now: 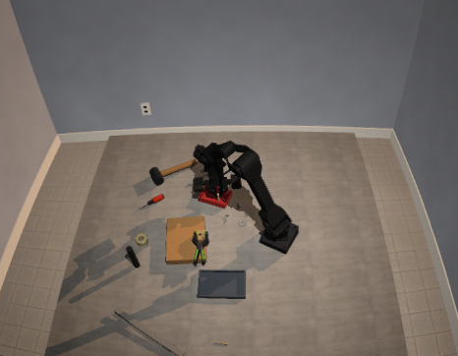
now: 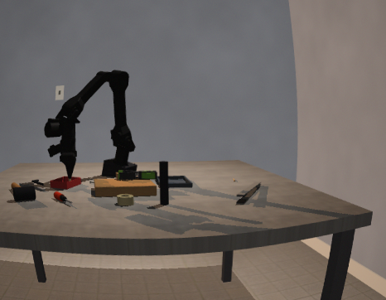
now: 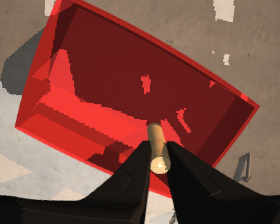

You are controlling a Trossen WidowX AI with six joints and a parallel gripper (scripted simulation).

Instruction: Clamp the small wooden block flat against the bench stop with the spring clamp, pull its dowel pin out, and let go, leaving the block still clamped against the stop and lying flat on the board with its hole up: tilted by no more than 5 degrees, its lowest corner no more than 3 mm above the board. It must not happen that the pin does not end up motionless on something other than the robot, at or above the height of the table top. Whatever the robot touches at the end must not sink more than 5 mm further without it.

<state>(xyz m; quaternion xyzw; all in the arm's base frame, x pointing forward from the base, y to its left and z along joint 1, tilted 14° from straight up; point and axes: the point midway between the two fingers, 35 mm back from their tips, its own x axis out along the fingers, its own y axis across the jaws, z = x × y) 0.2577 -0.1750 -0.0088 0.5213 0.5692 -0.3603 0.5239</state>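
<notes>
Right now my hand is 40 mm above the dowel pin. From my hand the other things lie so: bench stop (20 mm ahead, 210 mm to the left, 20 mm below); then hex key (20 mm behind, 160 mm to the right, 60 mm below); then red tray (20 mm ahead, 10 mm to the right, 50 mm below).
</notes>
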